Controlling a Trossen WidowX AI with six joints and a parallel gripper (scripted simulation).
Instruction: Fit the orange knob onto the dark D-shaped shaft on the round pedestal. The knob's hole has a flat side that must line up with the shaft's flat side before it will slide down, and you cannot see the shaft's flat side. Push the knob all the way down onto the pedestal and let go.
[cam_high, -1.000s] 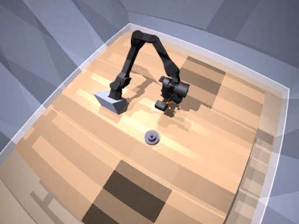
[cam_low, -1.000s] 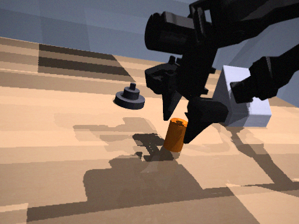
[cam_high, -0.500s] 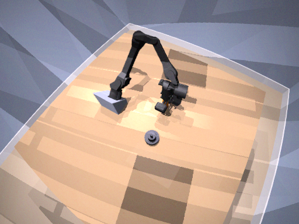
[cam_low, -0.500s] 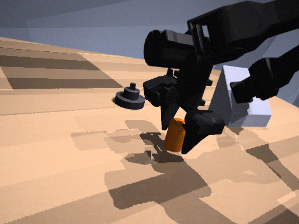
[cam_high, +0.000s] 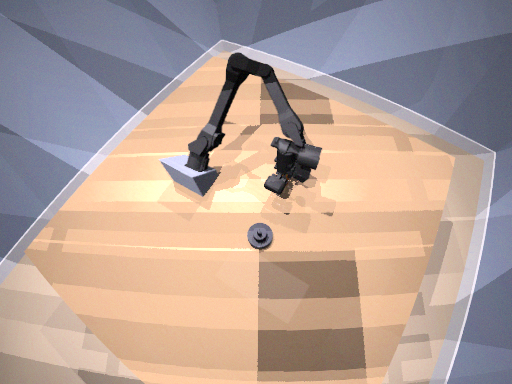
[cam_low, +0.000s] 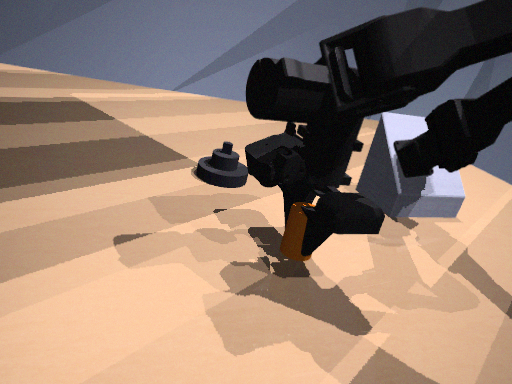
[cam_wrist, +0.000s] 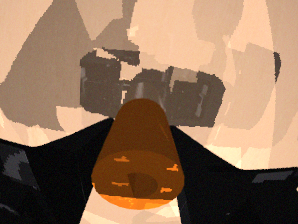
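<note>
Right now my gripper tip is 22 cm to the left of the dark pedestal and 2 cm below it. From my gripper tip the other things lie so: orange knob (2 cm above).
</note>
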